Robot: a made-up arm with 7 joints.
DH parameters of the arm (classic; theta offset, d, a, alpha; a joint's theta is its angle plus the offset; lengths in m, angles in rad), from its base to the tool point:
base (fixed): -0.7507 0 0.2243 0
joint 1: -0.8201 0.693 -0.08 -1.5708
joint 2: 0 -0.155 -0.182 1.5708
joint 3: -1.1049 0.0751 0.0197 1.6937
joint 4: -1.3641 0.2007 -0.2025 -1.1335
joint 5: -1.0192 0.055 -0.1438 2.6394
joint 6: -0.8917 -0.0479 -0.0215 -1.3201
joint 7: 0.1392 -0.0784 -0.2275 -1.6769
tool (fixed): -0.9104 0.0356 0 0
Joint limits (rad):
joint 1: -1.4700..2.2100
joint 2: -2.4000..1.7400
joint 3: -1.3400..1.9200
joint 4: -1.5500..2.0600
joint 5: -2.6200..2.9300
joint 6: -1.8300..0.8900
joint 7: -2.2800..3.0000
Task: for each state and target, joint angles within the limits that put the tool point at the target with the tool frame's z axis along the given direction. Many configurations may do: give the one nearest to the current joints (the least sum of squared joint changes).
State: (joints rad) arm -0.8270 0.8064 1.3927 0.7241 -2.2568 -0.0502 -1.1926
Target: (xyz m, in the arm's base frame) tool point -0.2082 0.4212 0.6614 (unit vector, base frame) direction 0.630 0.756 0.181
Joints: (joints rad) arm -1.0976 1.6490 1.6629 1.2402 -2.6200 -0.6952 -1.9773
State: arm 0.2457 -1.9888 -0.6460 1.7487 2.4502 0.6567 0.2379
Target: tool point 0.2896 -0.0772 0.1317 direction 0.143 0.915 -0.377
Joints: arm 0.6020 -1.7483 -1.2949 1.8908 2.9300 -0.1925 0.5218
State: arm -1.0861 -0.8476 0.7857 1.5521 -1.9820 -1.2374 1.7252
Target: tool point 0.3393 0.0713 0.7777 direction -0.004 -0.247 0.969
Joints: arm -1.3875 -0.2792 0.8779 0.9416 -1.9624 -0.7474 1.2615
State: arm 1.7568 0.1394 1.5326 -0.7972 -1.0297 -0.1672 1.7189
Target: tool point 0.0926 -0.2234 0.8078 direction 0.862 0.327 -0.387
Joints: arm 1.5303 0.1741 1.0325 -1.0141 -1.1508 -0.4121 1.3195
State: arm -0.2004 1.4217 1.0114 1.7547 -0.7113 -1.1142 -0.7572
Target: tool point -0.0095 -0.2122 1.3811 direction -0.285 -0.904 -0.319
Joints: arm 0.0245 1.4283 0.5655 1.8396 -0.3163 -0.9546 -0.7647
